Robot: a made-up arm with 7 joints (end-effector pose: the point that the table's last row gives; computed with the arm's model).
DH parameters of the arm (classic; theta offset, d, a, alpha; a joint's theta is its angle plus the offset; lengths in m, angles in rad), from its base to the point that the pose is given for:
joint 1: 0 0.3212 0 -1.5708
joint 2: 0 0 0 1.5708
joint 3: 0 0.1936 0.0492 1.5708
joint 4: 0 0 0.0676 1.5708
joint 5: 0 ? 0 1.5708
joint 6: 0 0 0.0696 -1.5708
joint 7: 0 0.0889 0 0
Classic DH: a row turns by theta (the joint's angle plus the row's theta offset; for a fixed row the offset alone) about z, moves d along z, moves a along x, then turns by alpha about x.
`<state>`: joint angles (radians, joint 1 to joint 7).
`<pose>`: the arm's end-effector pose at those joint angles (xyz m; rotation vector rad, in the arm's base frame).
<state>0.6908 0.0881 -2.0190 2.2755 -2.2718 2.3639 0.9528</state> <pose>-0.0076 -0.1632 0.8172 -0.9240 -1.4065 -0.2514</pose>
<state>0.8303 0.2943 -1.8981 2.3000 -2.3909 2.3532 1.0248</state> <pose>0.1119 -0.0693 0.8316 -0.9841 -1.2636 0.1818</pose>
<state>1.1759 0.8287 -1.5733 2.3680 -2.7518 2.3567 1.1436</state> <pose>0.2518 0.2768 0.7025 -1.2206 -0.9177 1.2297</pose>
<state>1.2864 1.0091 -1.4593 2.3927 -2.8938 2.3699 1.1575</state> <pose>0.2328 0.3835 0.6113 -1.3301 -0.8144 1.5528</pose>
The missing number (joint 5, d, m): 0.299
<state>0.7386 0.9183 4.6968 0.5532 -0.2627 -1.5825 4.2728</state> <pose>0.2565 -0.1714 0.3550 0.2389 1.4338 -0.1092</pose>
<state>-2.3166 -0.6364 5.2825 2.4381 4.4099 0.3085 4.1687</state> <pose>-0.0303 0.2704 0.8592 -0.6495 0.8134 2.0761</pose>
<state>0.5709 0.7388 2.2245 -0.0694 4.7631 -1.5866 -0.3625</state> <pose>-0.1215 -0.0421 0.3825 0.8528 -0.4893 0.5087</pose>
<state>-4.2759 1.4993 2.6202 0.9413 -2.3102 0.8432 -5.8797</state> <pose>-0.2016 -0.1032 0.6857 0.5571 -0.9565 -0.1292</pose>
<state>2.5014 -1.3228 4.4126 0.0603 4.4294 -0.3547 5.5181</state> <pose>-0.0565 0.2089 0.3352 0.0504 -1.5973 -1.1680</pose>
